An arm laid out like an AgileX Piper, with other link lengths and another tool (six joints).
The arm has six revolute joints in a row. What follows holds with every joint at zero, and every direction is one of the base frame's.
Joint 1 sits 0.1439 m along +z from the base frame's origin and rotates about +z.
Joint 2 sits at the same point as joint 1 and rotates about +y.
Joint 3 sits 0.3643 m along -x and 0.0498 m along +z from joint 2 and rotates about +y.
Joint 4 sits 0.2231 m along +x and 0.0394 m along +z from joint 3 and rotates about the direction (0.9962, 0, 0.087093).
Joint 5 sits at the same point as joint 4 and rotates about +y.
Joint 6 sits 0.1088 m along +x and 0.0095 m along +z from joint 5 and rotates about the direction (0.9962, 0, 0.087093).
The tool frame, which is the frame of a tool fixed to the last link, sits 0.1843 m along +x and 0.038 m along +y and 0.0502 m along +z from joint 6; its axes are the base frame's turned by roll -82.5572, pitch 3.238 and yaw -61.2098 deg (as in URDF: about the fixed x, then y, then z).
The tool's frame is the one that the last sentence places.
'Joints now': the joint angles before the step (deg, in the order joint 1, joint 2, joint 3, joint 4, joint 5, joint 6). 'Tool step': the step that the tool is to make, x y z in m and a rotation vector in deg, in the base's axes. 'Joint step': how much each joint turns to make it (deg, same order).
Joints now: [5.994 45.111 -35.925 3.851 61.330 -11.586]
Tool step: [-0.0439 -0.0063 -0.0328 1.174 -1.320 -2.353]
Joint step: [0.044 -11.195 8.415 -0.150 1.187 2.751]
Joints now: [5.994 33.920 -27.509 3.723 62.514 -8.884]
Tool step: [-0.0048 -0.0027 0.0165 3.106 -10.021 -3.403]
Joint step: [-0.036 -11.681 0.666 -0.024 0.493 3.980]
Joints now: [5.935 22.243 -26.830 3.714 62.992 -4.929]
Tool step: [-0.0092 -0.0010 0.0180 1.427 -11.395 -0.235]
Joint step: [-0.017 -12.220 0.059 0.014 0.660 0.357]
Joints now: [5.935 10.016 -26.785 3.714 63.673 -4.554]
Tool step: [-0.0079 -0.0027 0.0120 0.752 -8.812 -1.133]
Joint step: [-1.135 -9.371 0.010 -0.068 0.518 0.000]
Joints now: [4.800 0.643 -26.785 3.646 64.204 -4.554]
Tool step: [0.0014 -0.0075 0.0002 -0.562 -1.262 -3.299]
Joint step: [-2.873 -1.541 -0.015 -0.786 0.327 0.049]
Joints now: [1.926 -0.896 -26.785 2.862 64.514 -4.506]
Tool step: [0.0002 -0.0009 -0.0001 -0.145 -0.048 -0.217]
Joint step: [-0.134 -0.045 0.007 -0.163 -0.005 -0.011]
